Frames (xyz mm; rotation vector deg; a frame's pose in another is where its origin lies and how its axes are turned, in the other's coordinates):
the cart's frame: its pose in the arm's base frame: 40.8 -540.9 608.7 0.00 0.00 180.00
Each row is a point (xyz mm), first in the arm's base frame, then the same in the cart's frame.
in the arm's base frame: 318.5 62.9 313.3
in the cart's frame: -277.7 -603.8 -295.4
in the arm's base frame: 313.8 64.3 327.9
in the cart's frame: -273.0 -605.2 -280.8
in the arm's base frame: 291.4 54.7 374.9
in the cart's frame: -250.6 -595.6 -233.8
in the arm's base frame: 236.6 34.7 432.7
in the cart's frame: -195.8 -575.6 -176.0
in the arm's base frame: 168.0 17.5 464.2
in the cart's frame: -127.2 -558.4 -144.5
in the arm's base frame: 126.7 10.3 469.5
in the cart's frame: -85.9 -551.2 -139.2
